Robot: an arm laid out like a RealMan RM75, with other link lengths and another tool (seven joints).
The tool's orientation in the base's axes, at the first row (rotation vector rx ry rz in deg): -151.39 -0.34 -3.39
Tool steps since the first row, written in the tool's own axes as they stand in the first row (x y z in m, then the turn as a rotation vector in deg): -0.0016 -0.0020 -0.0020 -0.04 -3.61 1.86; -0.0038 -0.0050 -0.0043 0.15 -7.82 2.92; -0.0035 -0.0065 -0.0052 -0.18 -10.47 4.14; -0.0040 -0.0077 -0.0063 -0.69 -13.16 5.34; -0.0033 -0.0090 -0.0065 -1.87 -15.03 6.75; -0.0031 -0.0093 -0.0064 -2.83 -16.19 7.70; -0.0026 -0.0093 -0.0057 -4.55 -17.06 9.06; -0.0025 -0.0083 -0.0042 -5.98 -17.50 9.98; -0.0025 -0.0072 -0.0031 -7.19 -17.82 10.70; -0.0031 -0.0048 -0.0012 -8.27 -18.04 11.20; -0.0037 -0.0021 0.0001 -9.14 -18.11 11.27
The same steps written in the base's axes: -0.0017 0.0008 0.0026 -0.02 4.06 0.09; -0.0040 0.0024 0.0060 0.15 8.26 1.18; -0.0038 0.0032 0.0075 -0.17 11.18 1.37; -0.0044 0.0038 0.0090 -0.67 14.12 1.58; -0.0037 0.0048 0.0099 -1.82 16.44 1.18; -0.0035 0.0051 0.0099 -2.75 17.92 0.86; -0.0030 0.0055 0.0093 -4.43 19.34 0.01; -0.0028 0.0053 0.0075 -5.83 20.18 -0.65; -0.0027 0.0049 0.0061 -7.01 20.81 -1.18; -0.0032 0.0037 0.0032 -8.07 21.25 -1.56; -0.0037 0.0019 0.0008 -8.94 21.35 -1.62
